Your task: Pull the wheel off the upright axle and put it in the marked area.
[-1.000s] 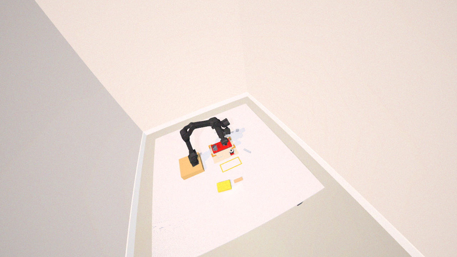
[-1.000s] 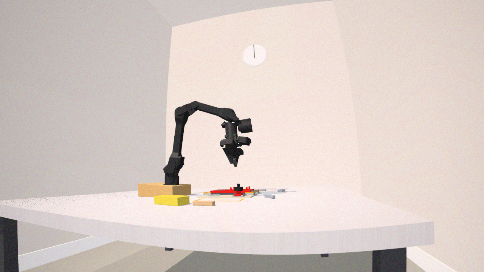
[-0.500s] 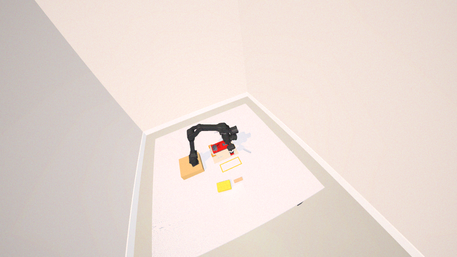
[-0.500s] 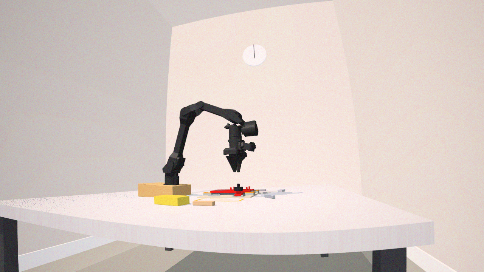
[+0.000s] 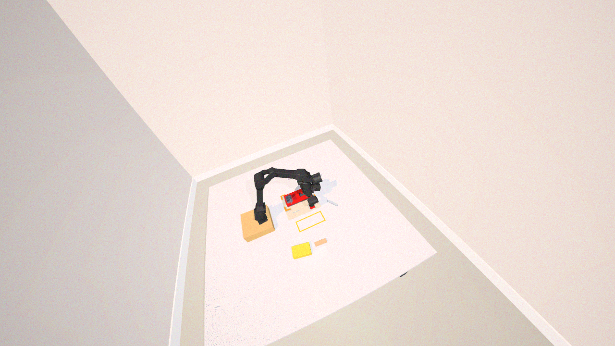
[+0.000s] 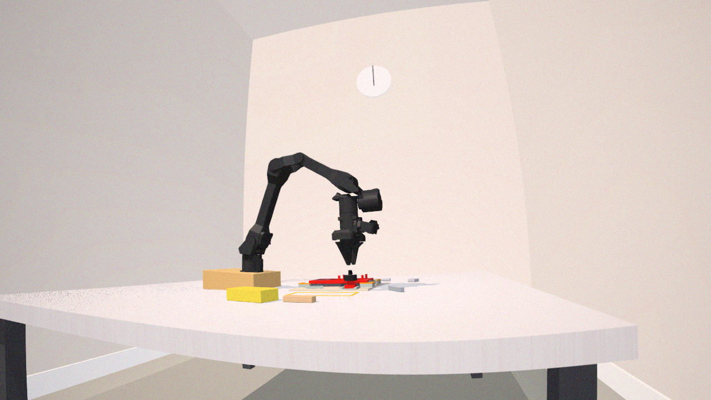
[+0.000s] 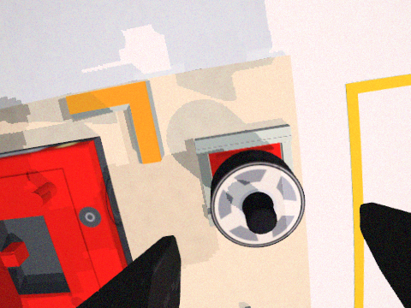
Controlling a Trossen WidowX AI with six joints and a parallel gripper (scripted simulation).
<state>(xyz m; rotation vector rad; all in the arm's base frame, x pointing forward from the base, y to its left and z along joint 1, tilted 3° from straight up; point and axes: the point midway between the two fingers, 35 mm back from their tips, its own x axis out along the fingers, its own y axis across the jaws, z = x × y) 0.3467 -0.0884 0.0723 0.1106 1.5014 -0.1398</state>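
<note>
Now: gripper tip 40 mm above the wheel. From my gripper tip the other things lie so: yellow block: 230 mm behind, 240 mm to the right, 60 mm below; grey piece: 130 mm ahead, 70 mm to the right, 70 mm below; small tan block: 100 mm behind, 260 mm to the right, 70 mm below.
</note>
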